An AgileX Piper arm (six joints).
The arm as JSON. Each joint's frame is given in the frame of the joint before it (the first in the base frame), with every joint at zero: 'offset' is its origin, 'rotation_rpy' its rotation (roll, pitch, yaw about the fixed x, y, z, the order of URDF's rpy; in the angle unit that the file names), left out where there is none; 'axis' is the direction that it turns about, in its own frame. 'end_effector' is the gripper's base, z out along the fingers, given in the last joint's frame.
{
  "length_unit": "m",
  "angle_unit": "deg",
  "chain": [
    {
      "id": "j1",
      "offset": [
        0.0,
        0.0,
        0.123
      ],
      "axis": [
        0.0,
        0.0,
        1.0
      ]
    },
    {
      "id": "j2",
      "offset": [
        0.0,
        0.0,
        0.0
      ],
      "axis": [
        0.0,
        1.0,
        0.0
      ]
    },
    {
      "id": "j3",
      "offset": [
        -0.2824,
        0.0,
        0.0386
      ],
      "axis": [
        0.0,
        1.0,
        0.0
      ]
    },
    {
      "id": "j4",
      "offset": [
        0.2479,
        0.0,
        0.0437
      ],
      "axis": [
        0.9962,
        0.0,
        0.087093
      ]
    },
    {
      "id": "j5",
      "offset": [
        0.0,
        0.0,
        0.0
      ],
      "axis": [
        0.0,
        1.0,
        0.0
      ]
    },
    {
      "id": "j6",
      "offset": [
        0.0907,
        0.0,
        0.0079
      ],
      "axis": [
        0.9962,
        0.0,
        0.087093
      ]
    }
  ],
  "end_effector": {
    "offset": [
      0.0,
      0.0,
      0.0
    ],
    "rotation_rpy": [
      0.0,
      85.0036,
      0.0
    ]
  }
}
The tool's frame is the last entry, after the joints.
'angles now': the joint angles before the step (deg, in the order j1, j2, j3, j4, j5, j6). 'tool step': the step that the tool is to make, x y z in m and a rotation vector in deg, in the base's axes. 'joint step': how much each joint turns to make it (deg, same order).
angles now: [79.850, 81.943, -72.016, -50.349, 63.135, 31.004]
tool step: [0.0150, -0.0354, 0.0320, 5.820, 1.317, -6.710]
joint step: [-4.947, -5.443, -1.996, 2.793, 2.637, -0.466]
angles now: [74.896, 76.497, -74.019, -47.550, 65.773, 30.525]
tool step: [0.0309, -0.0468, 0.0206, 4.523, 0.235, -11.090]
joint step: [-10.725, -4.327, -0.864, 1.931, 1.101, -0.430]
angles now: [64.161, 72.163, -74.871, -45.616, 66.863, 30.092]
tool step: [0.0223, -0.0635, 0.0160, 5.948, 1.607, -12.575]
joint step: [-15.269, -5.352, -0.110, 5.993, -0.195, -2.464]
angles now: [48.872, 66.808, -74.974, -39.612, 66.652, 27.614]
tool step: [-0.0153, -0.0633, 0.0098, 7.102, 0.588, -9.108]
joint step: [-14.031, -8.692, 2.549, 8.392, -0.313, -3.932]
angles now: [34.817, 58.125, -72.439, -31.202, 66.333, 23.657]
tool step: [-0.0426, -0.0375, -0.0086, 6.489, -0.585, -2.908]
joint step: [-8.573, -11.220, 6.535, 8.497, -0.716, -3.656]
